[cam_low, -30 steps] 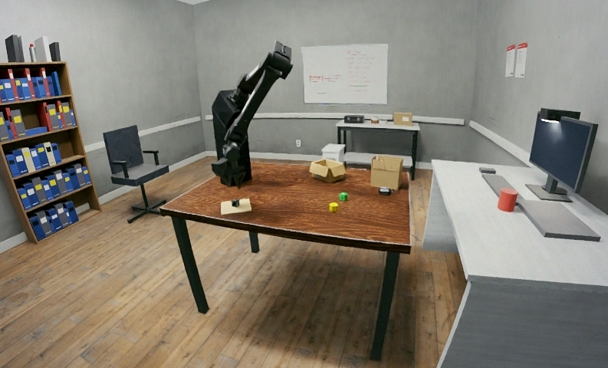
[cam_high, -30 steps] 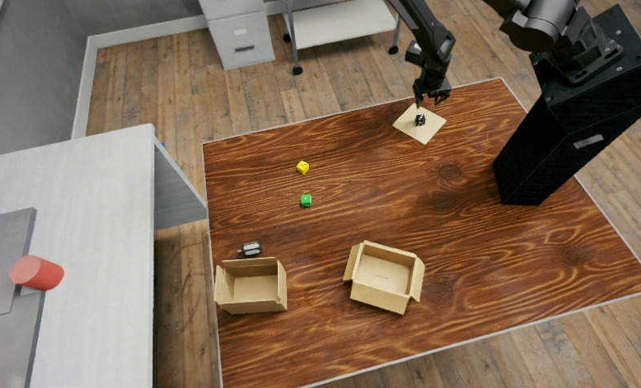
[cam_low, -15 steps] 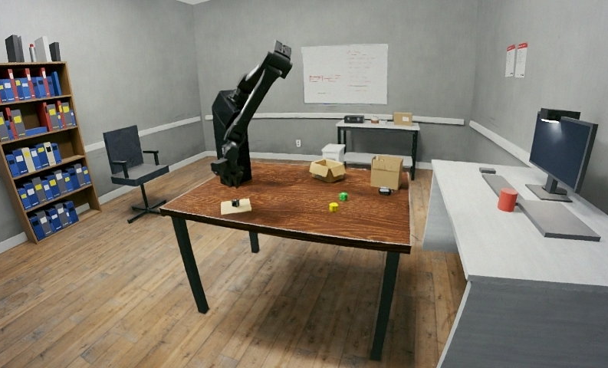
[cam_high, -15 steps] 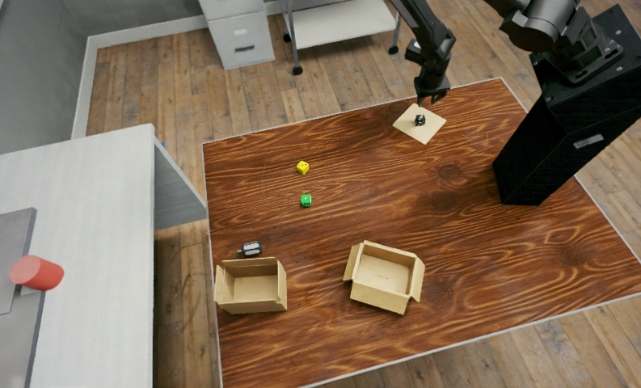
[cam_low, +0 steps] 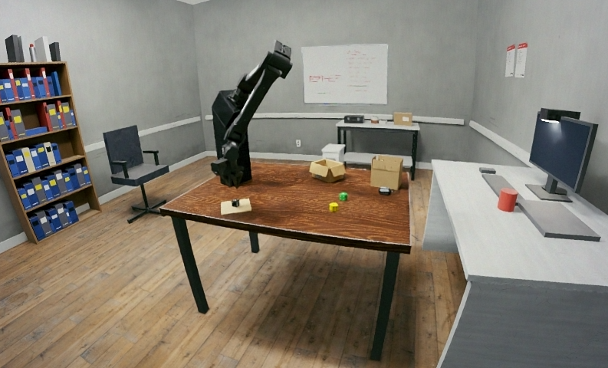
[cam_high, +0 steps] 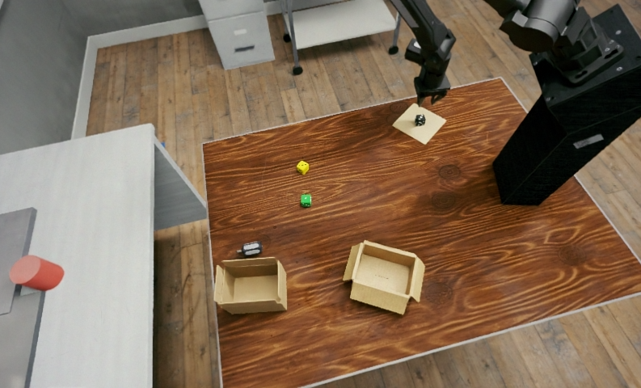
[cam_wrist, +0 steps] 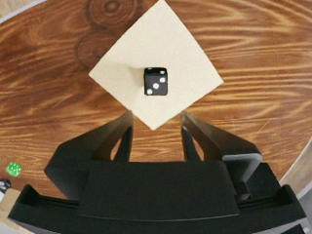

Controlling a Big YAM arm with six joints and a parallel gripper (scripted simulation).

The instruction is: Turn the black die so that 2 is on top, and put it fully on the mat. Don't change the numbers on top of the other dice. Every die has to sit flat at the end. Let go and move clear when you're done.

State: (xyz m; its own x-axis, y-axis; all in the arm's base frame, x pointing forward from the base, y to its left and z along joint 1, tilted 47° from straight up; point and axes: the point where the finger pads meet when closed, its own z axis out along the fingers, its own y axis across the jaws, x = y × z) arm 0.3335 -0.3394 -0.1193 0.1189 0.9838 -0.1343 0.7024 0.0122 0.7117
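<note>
My hand is 80 mm above the black die. Round my hand: yellow die 460 mm ahead, 90 mm below, 50 mm to the left; then mat 100 mm below; then green die 480 mm ahead, 180 mm to the left, 90 mm below.
</note>
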